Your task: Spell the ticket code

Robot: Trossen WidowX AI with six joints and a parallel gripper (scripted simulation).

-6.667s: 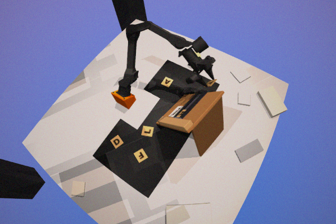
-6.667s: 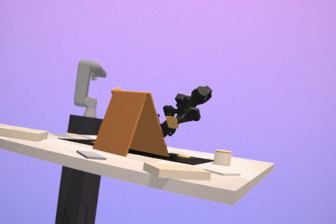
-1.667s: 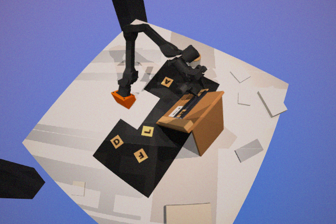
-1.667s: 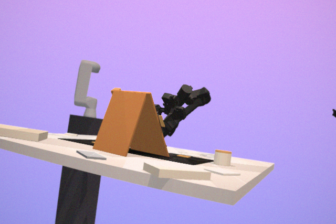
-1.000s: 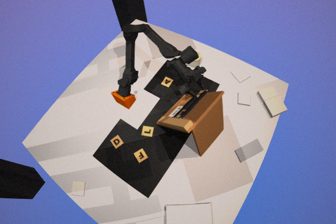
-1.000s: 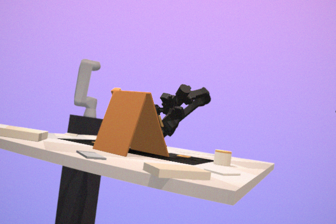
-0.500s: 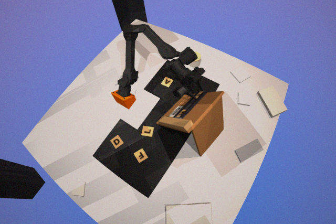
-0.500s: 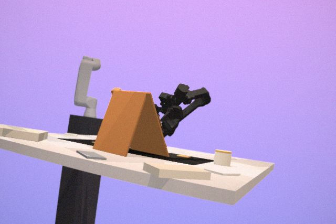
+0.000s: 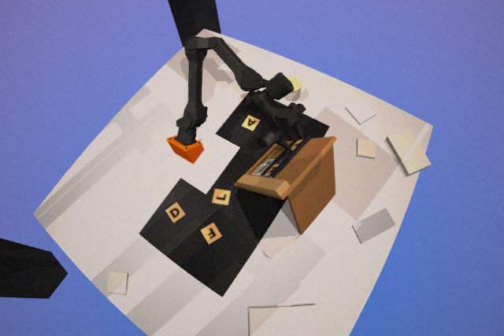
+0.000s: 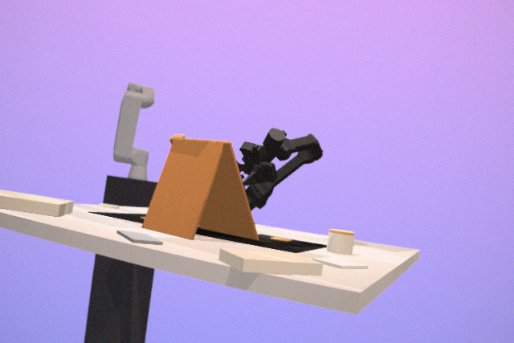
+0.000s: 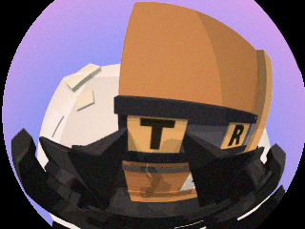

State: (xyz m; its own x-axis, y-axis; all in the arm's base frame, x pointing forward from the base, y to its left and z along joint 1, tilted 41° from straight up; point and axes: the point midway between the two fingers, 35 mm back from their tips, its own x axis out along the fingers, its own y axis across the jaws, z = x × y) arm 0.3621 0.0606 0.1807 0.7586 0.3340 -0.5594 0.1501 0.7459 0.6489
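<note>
The white ticket lies 70 mm behind my gripper tip, 90 mm to the right of it and 80 mm below it. Also, from my gripper tip: grey slab: 370 mm ahead, 40 mm to the right, 160 mm below.
</note>
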